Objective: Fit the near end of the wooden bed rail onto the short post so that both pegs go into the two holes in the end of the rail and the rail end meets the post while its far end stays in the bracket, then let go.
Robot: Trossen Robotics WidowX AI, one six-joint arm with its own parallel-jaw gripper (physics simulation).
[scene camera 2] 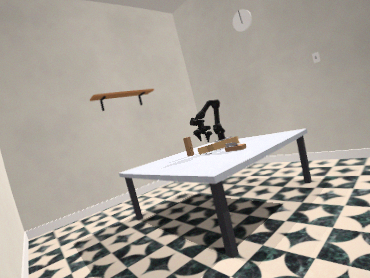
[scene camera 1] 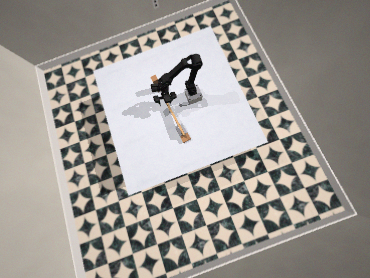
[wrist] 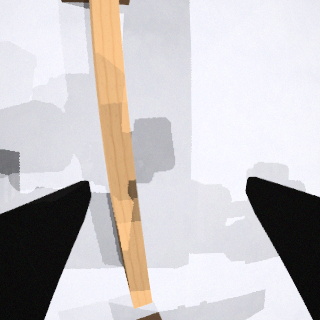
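Where they show: gripper, between the fingertips: [scene camera 2: 205, 141] [scene camera 1: 165, 104] [wrist: 169, 186]; arm's base, origin of its link: [scene camera 2: 222, 139] [scene camera 1: 192, 91].
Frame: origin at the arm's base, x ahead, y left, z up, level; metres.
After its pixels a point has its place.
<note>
The wooden rail [scene camera 1: 176, 119] @(z 0.012, x 0.220, y 0.195 m) [scene camera 2: 218, 145] @(z -0.022, x 0.239, y 0.162 m) [wrist: 117, 150] @(z -0.004, x 0.243, y 0.060 m) runs from the bracket [scene camera 1: 186, 138] [scene camera 2: 240, 147] toward the short post [scene camera 1: 154, 78] @(z 0.100, x 0.276, y -0.184 m) [scene camera 2: 188, 146] @(z 0.014, x 0.299, y -0.167 m). Its far end is at the bracket. In scene camera 2 its near end looks lower than its far end, with a small gap to the upright post. My gripper [scene camera 1: 165, 100] @(z 0.032, x 0.267, y 0.040 m) [scene camera 2: 204, 139] @(z 0.032, x 0.267, y 0.040 m) [wrist: 169, 186] @(z 0.032, x 0.267, y 0.040 m) is open and empty above the rail's near part. In the wrist view the rail passes between the fingers' lines, much closer to the left finger, slightly slanted. The pegs and end holes are too small or hidden to see.
The white table [scene camera 1: 145, 165] @(z -0.080, x 0.623, y 0.468 m) [scene camera 2: 175, 169] @(z -0.080, x 0.725, y 0.168 m) carries all parts. The arm's grey base [scene camera 1: 194, 96] @(z 0.001, x -0.001, y 0.048 m) stands beside the rail. A wall shelf [scene camera 2: 122, 94] and a clock [scene camera 2: 242, 20] are on the walls behind.
</note>
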